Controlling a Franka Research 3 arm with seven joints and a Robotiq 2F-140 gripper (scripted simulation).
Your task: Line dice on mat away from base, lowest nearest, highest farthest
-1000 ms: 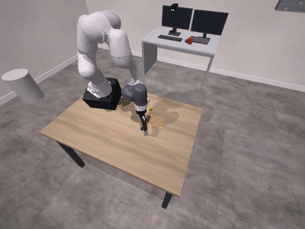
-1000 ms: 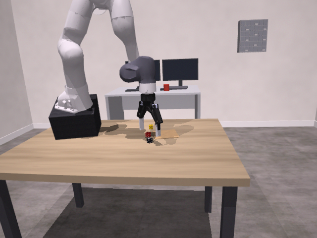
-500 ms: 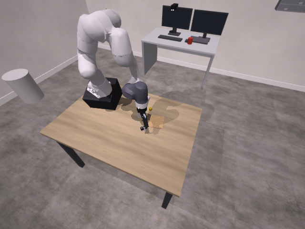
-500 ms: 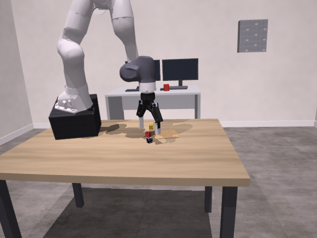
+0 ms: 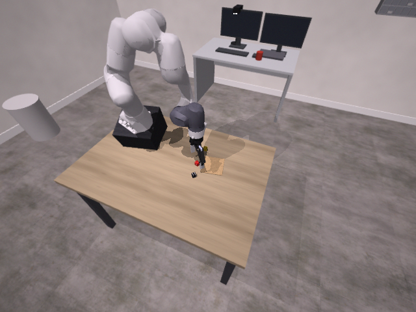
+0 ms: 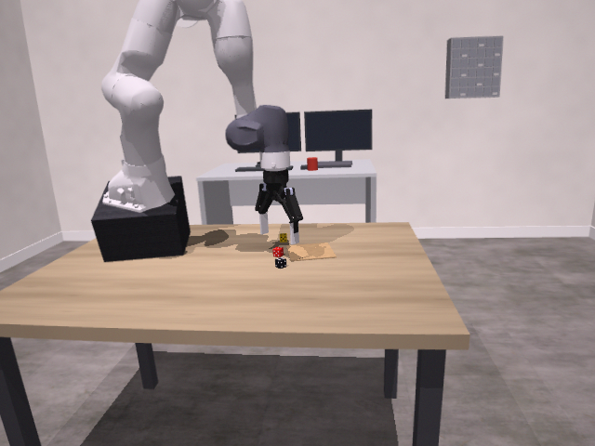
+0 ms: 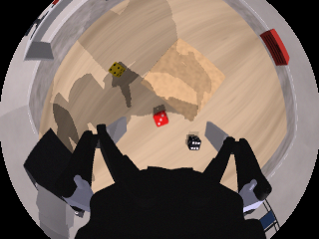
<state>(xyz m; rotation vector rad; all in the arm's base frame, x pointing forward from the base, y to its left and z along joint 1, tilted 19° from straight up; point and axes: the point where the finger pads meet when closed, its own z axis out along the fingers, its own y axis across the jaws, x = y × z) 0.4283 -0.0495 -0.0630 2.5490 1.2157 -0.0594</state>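
Now: the red die 1 cm behind my hand, 1 cm to the left of it and 6 cm below it. From my hand the other things lie so: yellow die (2 cm behind, 15 cm to the left, 6 cm below); black die (2 cm ahead, 8 cm to the right, 6 cm below); tan mat (9 cm ahead, 5 cm to the left, 7 cm below).
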